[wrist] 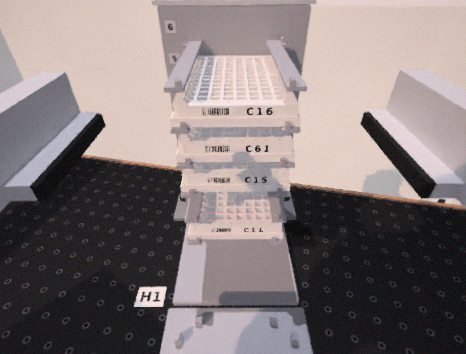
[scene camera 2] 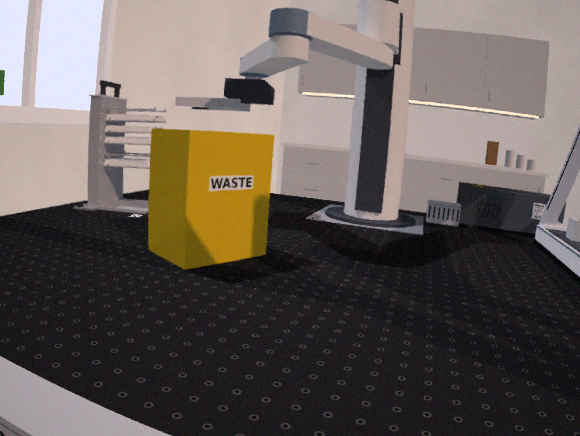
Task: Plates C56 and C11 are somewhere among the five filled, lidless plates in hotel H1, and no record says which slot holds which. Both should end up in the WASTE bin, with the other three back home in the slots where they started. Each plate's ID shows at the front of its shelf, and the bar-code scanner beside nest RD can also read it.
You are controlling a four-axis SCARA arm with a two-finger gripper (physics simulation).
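Seen in the pictures: gripper, between the fingertips: (wrist: 232, 98) (scene camera 2: 185, 103); arm's base, origin of its link: (scene camera 2: 369, 221).
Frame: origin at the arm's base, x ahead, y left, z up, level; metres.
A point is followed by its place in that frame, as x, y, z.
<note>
Hotel H1 (scene camera 2: 106, 175) {0.344, -0.616, 0.093} (wrist: 240, 25) {0.312, -0.623, 0.273} stands at the left in the scene view and ahead in the wrist view. Its plates, from top down, read C16 (wrist: 235, 111) {0.289, -0.499, 0.243}, C61 (wrist: 235, 148) {0.289, -0.499, 0.215}, C15 (wrist: 232, 179) {0.291, -0.498, 0.187} and C11 (wrist: 235, 231) {0.289, -0.499, 0.129}. Bare rails stand above C16, and a plate-free gap lies between C15 and C11. C56 does not show in H1. My gripper (scene camera 2: 212, 103) (wrist: 232, 98) {0.274, -0.432, 0.278} is open and empty, its fingers spread wide, apart from the hotel. It hangs above the level of the yellow WASTE bin (scene camera 2: 225, 155) {0.589, -0.154, 0.178}, whose inside is hidden.
A pale base with small pegs (wrist: 235, 332) {0.276, -0.439, 0.073} lies in front of the hotel, near the H1 label (wrist: 150, 296) {0.386, -0.482, 0.013}. The arm's column (scene camera 2: 375, 140) {0.077, 0.002, 0.223} stands behind and right of the bin. A slotted grey box (scene camera 2: 443, 213) {-0.045, 0.202, 0.044} and a dark unit (scene camera 2: 500, 207) {-0.034, 0.361, 0.083} stand farther right.
</note>
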